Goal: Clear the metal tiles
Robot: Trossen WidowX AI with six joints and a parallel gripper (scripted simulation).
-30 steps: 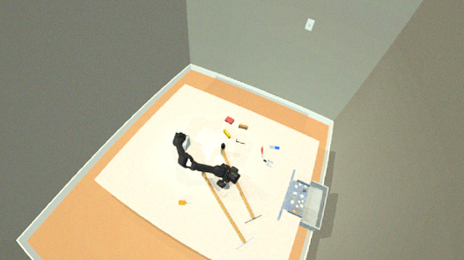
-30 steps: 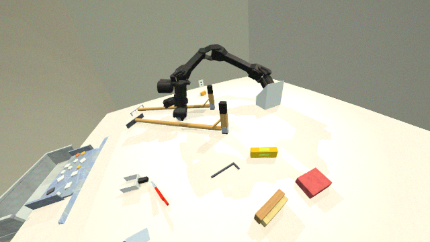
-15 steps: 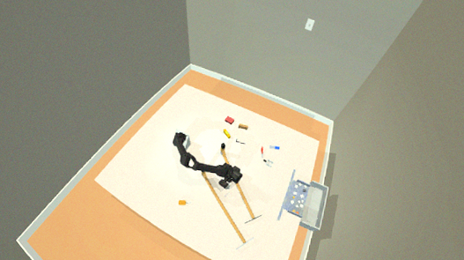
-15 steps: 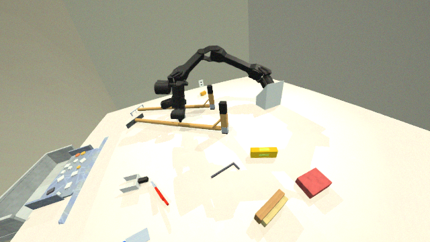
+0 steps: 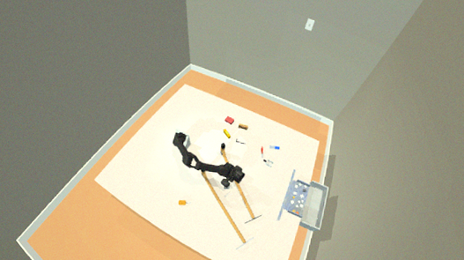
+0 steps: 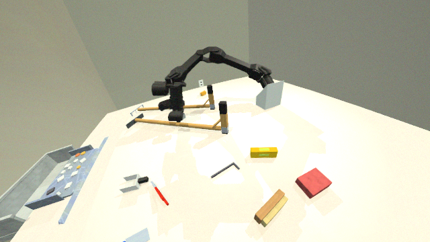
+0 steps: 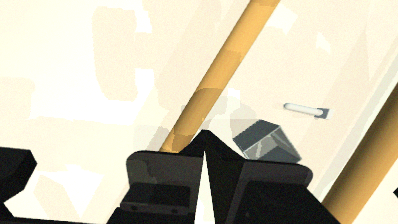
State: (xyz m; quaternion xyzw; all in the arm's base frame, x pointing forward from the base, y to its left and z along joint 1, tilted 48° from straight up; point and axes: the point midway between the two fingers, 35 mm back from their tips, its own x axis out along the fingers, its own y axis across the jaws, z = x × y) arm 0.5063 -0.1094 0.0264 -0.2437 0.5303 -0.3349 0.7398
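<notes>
Now: the long scraper 3 cm ahead of my gripper tip and 6 cm above it. From my gripper tip the other things lie so: hex key (11 cm behind, 36 cm to the left); red-handled tool (11 cm ahead, 34 cm to the left, 1 cm above); small grey box (2 cm behind, 6 cm to the right).
</notes>
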